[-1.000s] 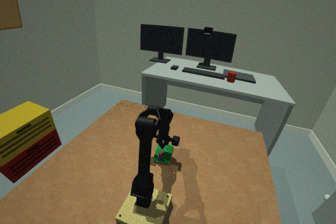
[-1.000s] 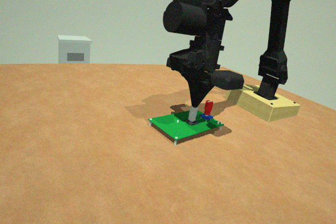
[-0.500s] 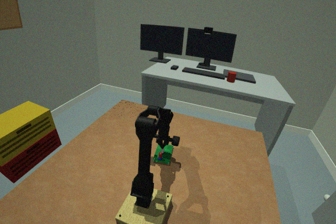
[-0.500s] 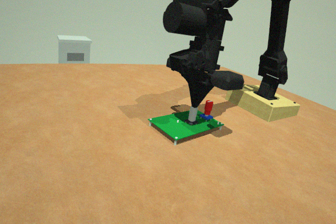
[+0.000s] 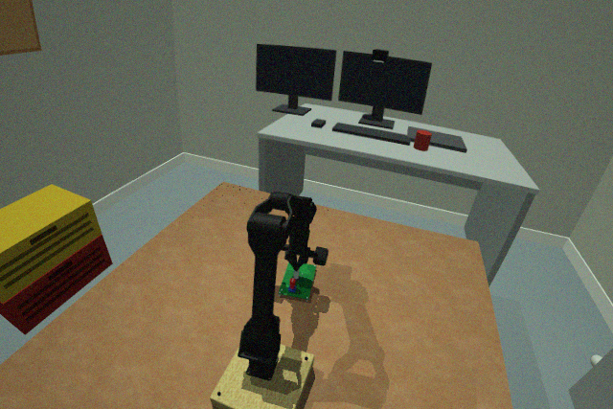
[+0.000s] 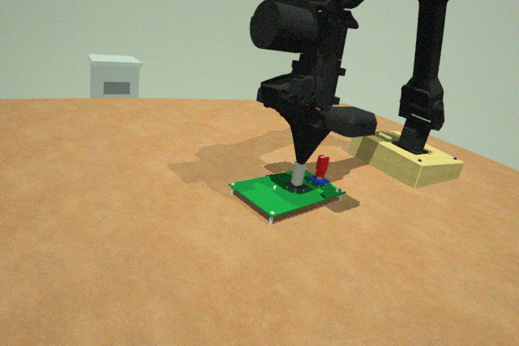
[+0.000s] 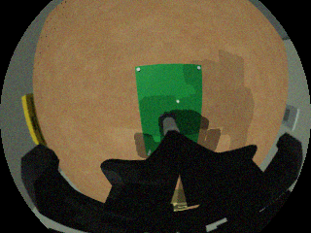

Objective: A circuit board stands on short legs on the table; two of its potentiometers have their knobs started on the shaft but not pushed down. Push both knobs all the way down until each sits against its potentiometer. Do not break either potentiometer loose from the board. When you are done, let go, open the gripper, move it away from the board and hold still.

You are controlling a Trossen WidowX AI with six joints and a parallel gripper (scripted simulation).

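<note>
The white knob is 10 mm below my gripper tip. From my gripper tip the other things lie so: red knob: 50 mm behind, 10 mm below.
</note>
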